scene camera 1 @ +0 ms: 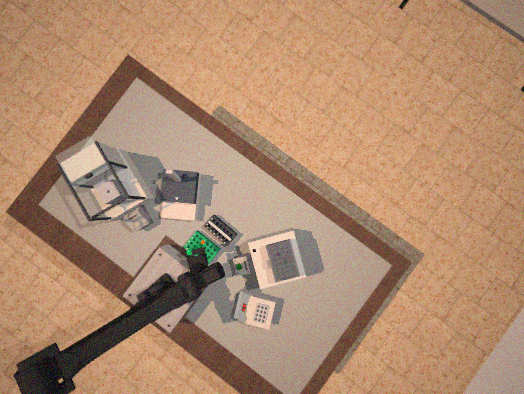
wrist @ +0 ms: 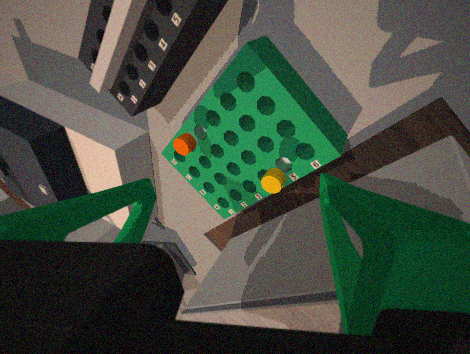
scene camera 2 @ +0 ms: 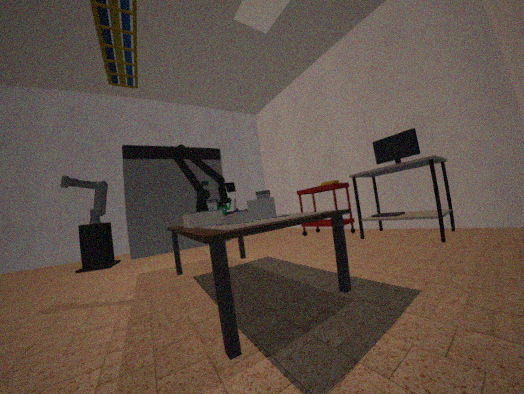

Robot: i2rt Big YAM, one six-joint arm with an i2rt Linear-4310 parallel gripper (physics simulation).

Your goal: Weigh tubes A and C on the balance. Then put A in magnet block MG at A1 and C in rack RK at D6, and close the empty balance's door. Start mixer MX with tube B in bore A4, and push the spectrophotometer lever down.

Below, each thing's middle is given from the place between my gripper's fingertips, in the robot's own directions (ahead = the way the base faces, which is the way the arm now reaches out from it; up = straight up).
Labels:
I see my gripper 22 cm short of the white mixer with grey top [scene camera 1: 276, 257], 20 cm to the left of it and 2 cm below it. Round my hand: glass-box balance [scene camera 1: 105, 182]: 8 cm behind, 47 cm to the left, 3 cm above.

